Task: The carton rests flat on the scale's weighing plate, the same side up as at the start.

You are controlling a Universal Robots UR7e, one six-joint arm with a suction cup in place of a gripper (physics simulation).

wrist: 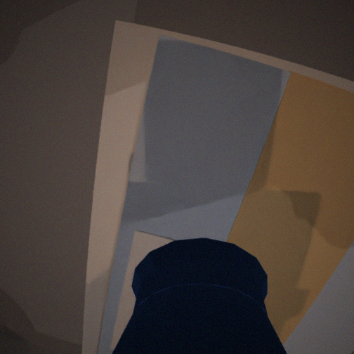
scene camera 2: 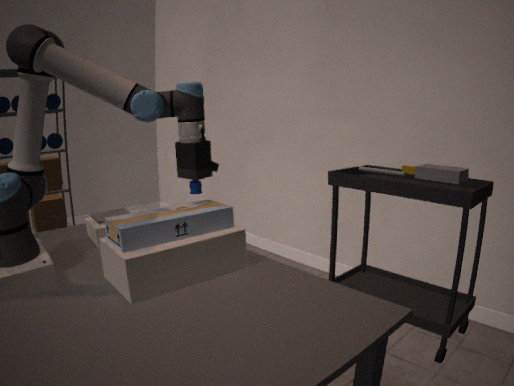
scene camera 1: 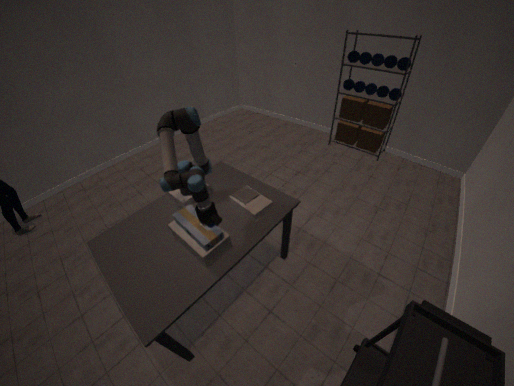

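Seen in the pictures: hand at its tool point: [scene camera 2: 196, 192] [scene camera 1: 211, 225]; arm's base at its link origin: [scene camera 2: 15, 256] [scene camera 1: 189, 189].
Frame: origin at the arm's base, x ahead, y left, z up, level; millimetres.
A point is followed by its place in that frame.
Note:
The carton [scene camera 1: 200, 231] {z 102, x 447, y -306 mm} [scene camera 2: 165, 229] {z 78, x 325, y -329 mm} [wrist: 210, 125] is long, flat and light blue, with orange tape along its top. It lies flat on a beige block [scene camera 2: 180, 265] {z -9, x 330, y -374 mm} [wrist: 107, 150], and the arrows on its side point up. My gripper, a blue suction cup [scene camera 2: 195, 187] [wrist: 200, 270], points down above the carton with a gap between them in the scene camera 2 view. It is open and holds nothing. The scale [scene camera 1: 257, 204] {z -5, x 537, y 133 mm} [scene camera 2: 95, 231] {z -15, x 314, y 96 mm} is a low pale box with a grey weighing plate [scene camera 1: 246, 194] {z 13, x 424, y 163 mm} [scene camera 2: 107, 215] {z 13, x 401, y 163 mm}. It stands apart from the block, partly hidden in the scene camera 2 view.
The table [scene camera 1: 135, 270] {z -73, x 187, y -665 mm} [scene camera 2: 280, 325] {z -73, x 350, y -674 mm} carries the arm's base, block and scale. A black cart [scene camera 2: 400, 187] holding a grey box [scene camera 2: 441, 173] stands beyond the table. A shelf rack [scene camera 1: 338, 90] [scene camera 2: 68, 190] stands by the wall. A person's legs [scene camera 1: 11, 200] show at the left edge.

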